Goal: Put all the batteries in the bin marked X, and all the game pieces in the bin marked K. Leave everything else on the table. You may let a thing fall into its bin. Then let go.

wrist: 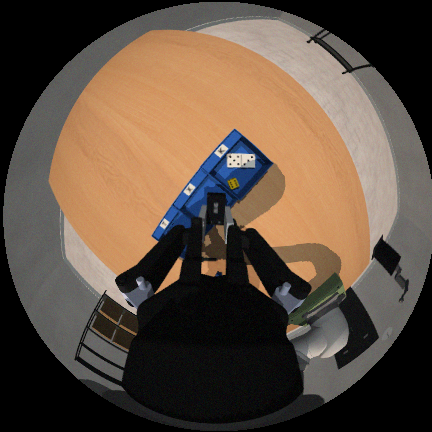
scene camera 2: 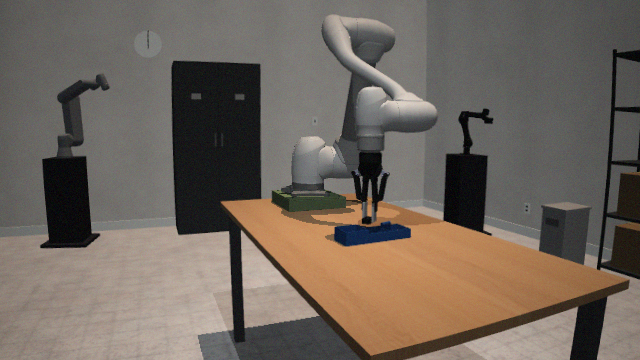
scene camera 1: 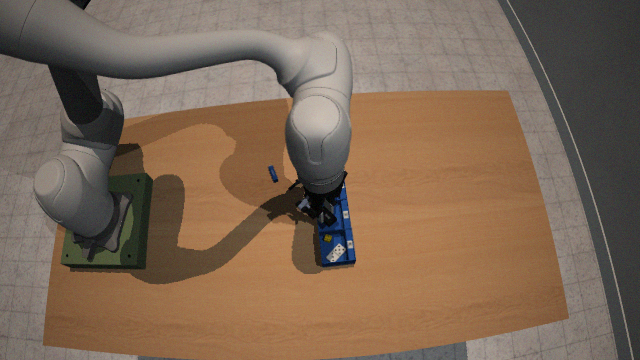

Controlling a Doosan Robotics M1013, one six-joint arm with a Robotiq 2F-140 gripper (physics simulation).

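Where they show: gripper, fingertip midpoint: [wrist: 214, 213] [scene camera 2: 369, 221] [scene camera 1: 323, 214]; arm's base, link origin: [wrist: 320, 308] [scene camera 2: 307, 193] [scene camera 1: 102, 218].
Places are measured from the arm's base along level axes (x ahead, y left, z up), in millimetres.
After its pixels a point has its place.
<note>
My gripper [scene camera 1: 322, 212] @[x 645, y 102, z 4 mm] [scene camera 2: 370, 218] @[x 645, y 102, z 4 mm] [wrist: 214, 213] @[x 645, y 102, z 4 mm] is shut on a black block battery [scene camera 1: 328, 217] @[x 658, y 91, z 17 mm] [scene camera 2: 366, 220] @[x 672, y 84, z 12 mm] [wrist: 216, 206] @[x 656, y 91, z 17 mm] with two terminals on its end. It holds it above the blue tray [scene camera 1: 353, 257] @[x 730, y 4, z -12 mm] [scene camera 2: 375, 236] @[x 712, y 103, z -33 mm] [wrist: 206, 164] @[x 713, y 68, z -12 mm], over the middle compartment, marked X. A white domino [scene camera 1: 336, 253] @[x 686, y 16, z -40 mm] [wrist: 241, 160] @[x 684, y 16, z -40 mm] and a yellow die [scene camera 1: 327, 238] @[x 659, y 50, z -31 mm] [wrist: 233, 183] @[x 660, y 52, z -31 mm] lie in the end compartment, marked K. A small blue cylinder [scene camera 1: 273, 173] @[x 489, y 219, z -40 mm], which looks like a battery, lies on the table. In the wrist view the gripper mostly hides it.
A dark bolt-like thing [scene camera 1: 295, 185] @[x 554, y 192, z -46 mm] lies on the table [scene camera 1: 440, 200] @[x 958, y 195, z -54 mm] [scene camera 2: 450, 270] @[x 1018, y 211, z -54 mm] [wrist: 125, 100] @[x 980, y 114, z -54 mm], left of the arm's wrist in scene camera 1. The tray's third compartment has a label [wrist: 164, 223] @[x 678, y 199, z -26 mm] that is hard to read. The arm stands on a green base [scene camera 1: 140, 220] @[x 137, y 16, z -1 mm] [scene camera 2: 320, 201] @[x 134, y 36, z -16 mm].
</note>
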